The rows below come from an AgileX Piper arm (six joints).
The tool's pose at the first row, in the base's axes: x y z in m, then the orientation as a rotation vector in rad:
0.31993 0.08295 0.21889 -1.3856 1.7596 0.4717
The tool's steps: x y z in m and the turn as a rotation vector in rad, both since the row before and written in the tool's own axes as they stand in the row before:
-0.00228 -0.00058 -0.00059 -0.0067 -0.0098 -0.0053
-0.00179 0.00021 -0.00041 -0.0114 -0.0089 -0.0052
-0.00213 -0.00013 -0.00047 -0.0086 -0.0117 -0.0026
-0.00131 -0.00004 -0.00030 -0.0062 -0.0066 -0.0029
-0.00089 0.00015 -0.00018 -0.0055 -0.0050 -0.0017
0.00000 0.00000 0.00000 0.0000 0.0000 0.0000
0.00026 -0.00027 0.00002 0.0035 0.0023 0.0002
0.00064 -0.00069 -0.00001 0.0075 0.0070 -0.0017
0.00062 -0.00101 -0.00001 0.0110 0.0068 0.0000
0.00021 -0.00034 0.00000 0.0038 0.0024 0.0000
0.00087 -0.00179 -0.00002 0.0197 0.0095 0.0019
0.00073 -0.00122 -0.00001 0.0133 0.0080 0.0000
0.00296 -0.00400 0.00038 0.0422 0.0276 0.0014
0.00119 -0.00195 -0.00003 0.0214 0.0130 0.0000
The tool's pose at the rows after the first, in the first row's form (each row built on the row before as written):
0.32036 0.08374 0.22114 -1.3901 1.7475 0.4812
0.32009 0.08460 0.22275 -1.3981 1.7361 0.4945
0.32012 0.08551 0.22474 -1.4007 1.7245 0.5083
0.32009 0.08606 0.22597 -1.4042 1.7168 0.5165
0.31991 0.08650 0.22676 -1.4070 1.7113 0.5238
0.31991 0.08650 0.22676 -1.4070 1.7113 0.5238
0.32017 0.08629 0.22659 -1.4055 1.7134 0.5192
0.32080 0.08571 0.22621 -1.4049 1.7179 0.5070
0.32173 0.08504 0.22591 -1.4003 1.7236 0.4926
0.32204 0.08481 0.22581 -1.3987 1.7256 0.4876
0.32368 0.08373 0.22549 -1.3876 1.7350 0.4645
0.32478 0.08289 0.22518 -1.3818 1.7415 0.4472
0.32851 0.08003 0.22351 -1.3629 1.7645 0.3917
0.33020 0.07856 0.22308 -1.3532 1.7745 0.3637

